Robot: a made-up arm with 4 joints.
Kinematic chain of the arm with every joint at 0, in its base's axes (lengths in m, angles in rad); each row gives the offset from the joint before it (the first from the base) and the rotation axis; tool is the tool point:
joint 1: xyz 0 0 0.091 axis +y
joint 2: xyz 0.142 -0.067 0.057 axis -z
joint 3: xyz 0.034 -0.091 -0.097 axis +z
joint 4: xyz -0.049 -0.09 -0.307 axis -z
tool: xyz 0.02 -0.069 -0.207
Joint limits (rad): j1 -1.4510..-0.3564 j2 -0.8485..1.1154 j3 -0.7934..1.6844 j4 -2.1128..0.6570
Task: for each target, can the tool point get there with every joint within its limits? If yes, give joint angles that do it. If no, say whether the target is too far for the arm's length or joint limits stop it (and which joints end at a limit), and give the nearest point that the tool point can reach.
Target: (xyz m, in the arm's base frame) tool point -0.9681 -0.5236 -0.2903
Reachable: no: too far | nearest point 0.1097 -0.1945 -0.4593 | short by 1.140 m
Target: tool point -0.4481 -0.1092 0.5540
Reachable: no: joint limits stop it (at a limit: joint 1) | nearest point 0.5986 -0.1092 0.4280 | short by 1.054 m
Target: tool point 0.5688 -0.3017 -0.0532
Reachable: yes | joints -0.9865 -0.3638 -0.2536 0.0198
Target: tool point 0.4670 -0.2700 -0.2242
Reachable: yes | joints -0.7941 0.4920 0.0609 -1.0357
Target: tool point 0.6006 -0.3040 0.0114
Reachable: yes | joints -1.0224 -0.1685 0.3630 0.0243
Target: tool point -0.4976 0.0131 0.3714
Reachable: no: joint limits stop it (at a limit: joint 1, joint 2, joint 4) | nearest point 0.1094 -0.0816 -0.4594 | short by 1.033 m
